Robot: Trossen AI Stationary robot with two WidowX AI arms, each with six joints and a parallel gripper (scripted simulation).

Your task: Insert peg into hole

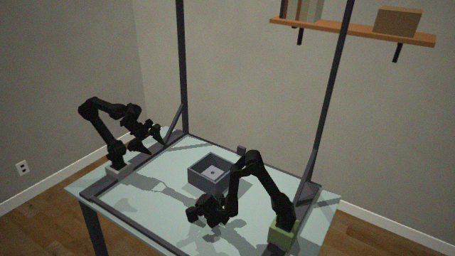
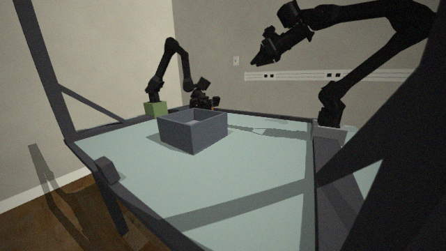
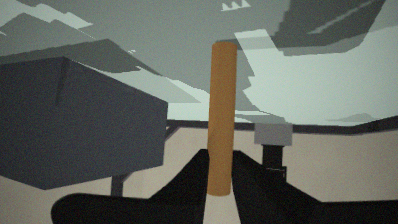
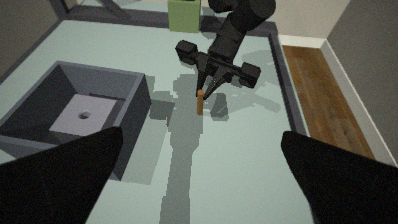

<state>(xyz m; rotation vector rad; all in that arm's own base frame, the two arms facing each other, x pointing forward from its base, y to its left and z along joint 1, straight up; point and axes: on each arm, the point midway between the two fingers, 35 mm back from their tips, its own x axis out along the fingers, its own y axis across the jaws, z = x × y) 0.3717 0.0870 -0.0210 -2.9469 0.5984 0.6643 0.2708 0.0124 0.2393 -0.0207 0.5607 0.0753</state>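
Now: left hand 4 cm above the orange peg, 2 cm to the left of it and 1 cm past it. From my left hand the other things lie so: grey box 24 cm behind, 7 cm to the right, 5 cm below; pale plate 24 cm behind, 7 cm to the right, 3 cm below.
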